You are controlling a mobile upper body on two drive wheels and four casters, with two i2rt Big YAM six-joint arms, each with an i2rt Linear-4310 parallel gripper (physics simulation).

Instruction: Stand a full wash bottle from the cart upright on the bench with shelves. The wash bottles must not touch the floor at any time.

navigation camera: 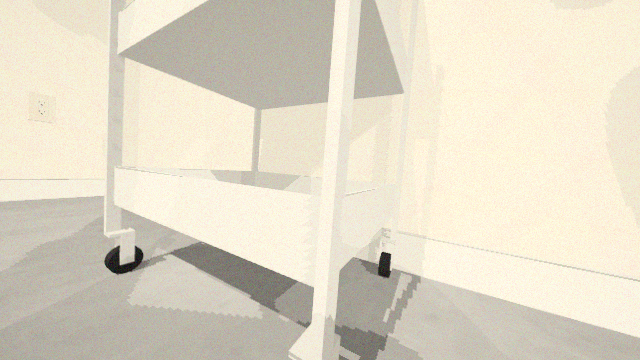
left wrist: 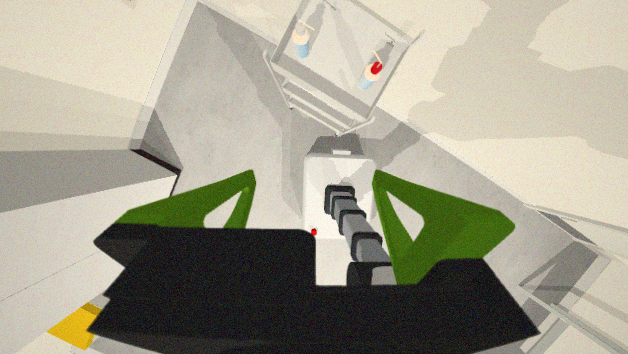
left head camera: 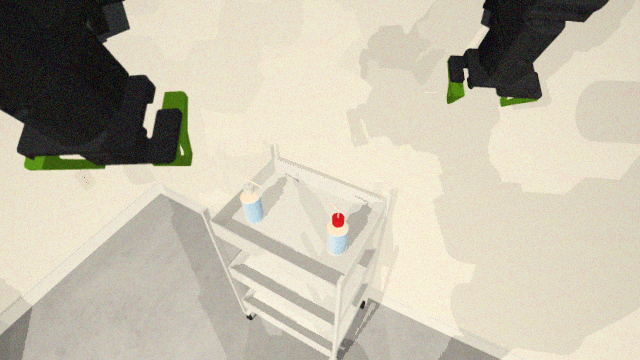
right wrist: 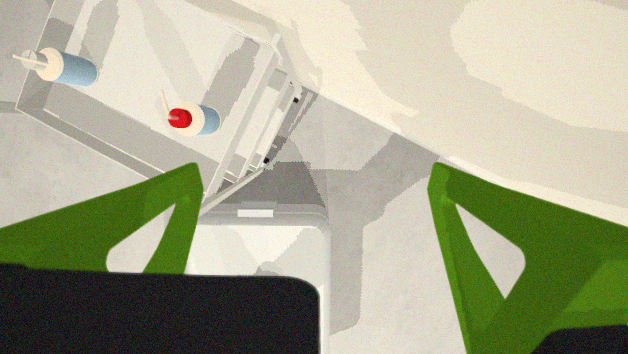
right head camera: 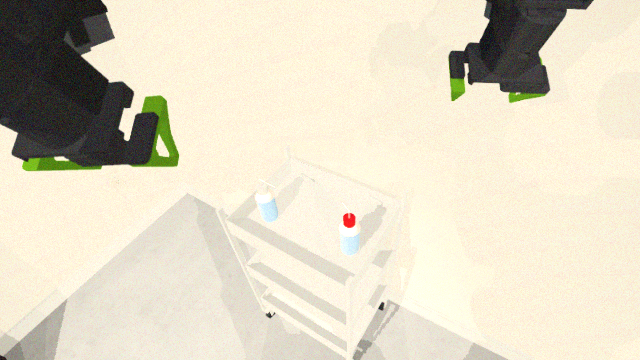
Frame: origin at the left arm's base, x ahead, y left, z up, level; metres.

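Where they show: left gripper, fingertip midpoint: [left wrist: 314, 176] [left head camera: 146, 161] [right head camera: 138, 162]; right gripper, fingertip midpoint: [left head camera: 474, 102] [right wrist: 315, 175] [right head camera: 480, 98].
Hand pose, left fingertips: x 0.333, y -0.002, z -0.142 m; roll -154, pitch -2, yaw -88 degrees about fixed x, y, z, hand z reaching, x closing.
Observation:
Each offset is from my left fingertips to the top centre of the thing.
Two wash bottles with blue lower parts stand upright on the top tray of the white cart [left head camera: 278, 250] [right head camera: 290, 250] [left wrist: 320, 86] [navigation camera: 215, 225]. The pale-capped bottle {0.408 m ahead, 0.041 m left, 0.431 m down} [left head camera: 254, 210] [right head camera: 268, 209] [left wrist: 302, 47] [right wrist: 75, 68] is at the left. The red-capped bottle {0.314 m ahead, 0.210 m right, 0.431 m down} [left head camera: 337, 241] [right head camera: 350, 242] [left wrist: 369, 79] [right wrist: 200, 119] is nearer the right front corner. My left gripper [left head camera: 107, 164] [right head camera: 100, 166] [left wrist: 314, 176] is open and empty, apart from the bottles. My right gripper [left head camera: 479, 101] [right head camera: 482, 99] [right wrist: 315, 175] is open and empty, its fingers right of and apart from the red-capped bottle. I cannot identify the bench with shelves.
My white base [left wrist: 340, 167] is close to the cart. Walls [left head camera: 310, 75] [navigation camera: 525, 150] stand behind it. A white surface [left wrist: 100, 220] with a dark edge lies at the left in the left wrist view; a yellow object [left wrist: 75, 325] is below it. A metal frame [left wrist: 590, 320] stands lower right.

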